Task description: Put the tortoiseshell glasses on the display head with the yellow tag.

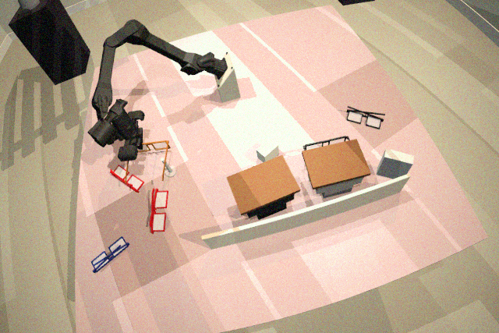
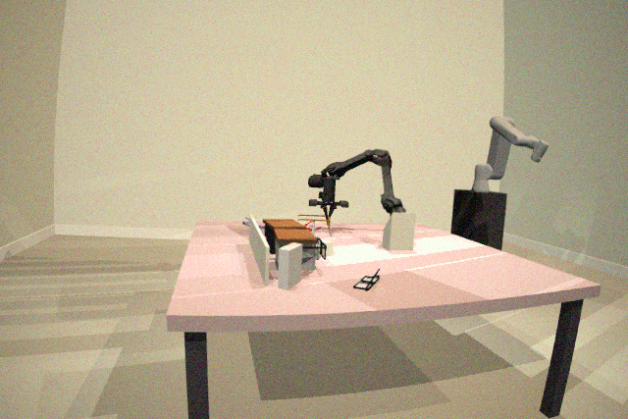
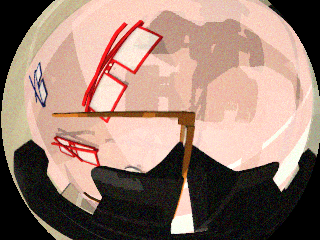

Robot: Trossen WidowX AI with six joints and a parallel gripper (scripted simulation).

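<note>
The white peg lies 90 mm ahead of my gripper tip, 80 mm to the left of it and 30 mm below it. Round my gripper tip: pale tag block (410 mm to the left, 130 mm ahead, 30 mm below); long white wall (470 mm to the left, 390 mm ahead); grey block (770 mm to the left, 330 mm ahead).
</note>
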